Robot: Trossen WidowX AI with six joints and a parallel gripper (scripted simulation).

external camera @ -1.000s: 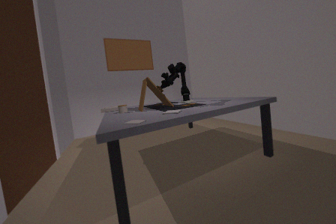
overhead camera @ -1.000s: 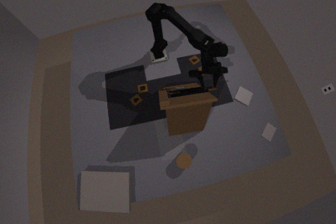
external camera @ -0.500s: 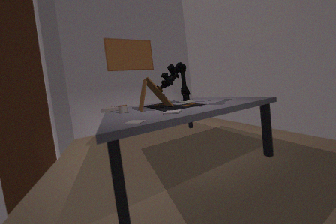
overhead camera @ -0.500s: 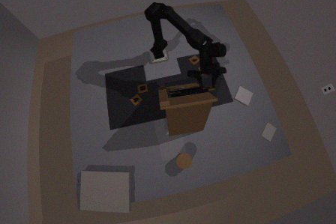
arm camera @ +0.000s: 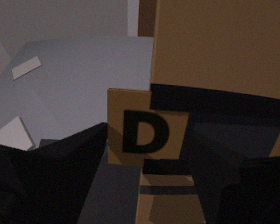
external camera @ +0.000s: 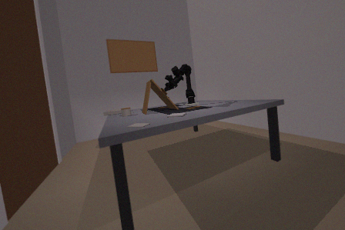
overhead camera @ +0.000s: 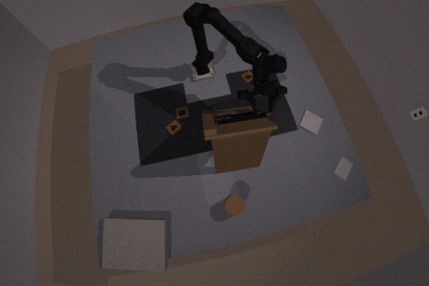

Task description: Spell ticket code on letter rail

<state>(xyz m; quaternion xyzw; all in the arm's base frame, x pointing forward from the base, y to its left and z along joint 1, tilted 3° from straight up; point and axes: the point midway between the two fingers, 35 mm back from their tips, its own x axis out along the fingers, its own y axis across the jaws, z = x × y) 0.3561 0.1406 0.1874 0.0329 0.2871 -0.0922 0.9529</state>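
Now: the white ticket 12 cm to the right of my gripper tip, 9 cm below it and 8 cm behind it. The rest, counted from my gripper tip: white box: 68 cm to the right, 31 cm ahead, 16 cm below; then letter tile: right at my gripper tip; then dark mat: 19 cm behind, 17 cm below, 16 cm to the right.
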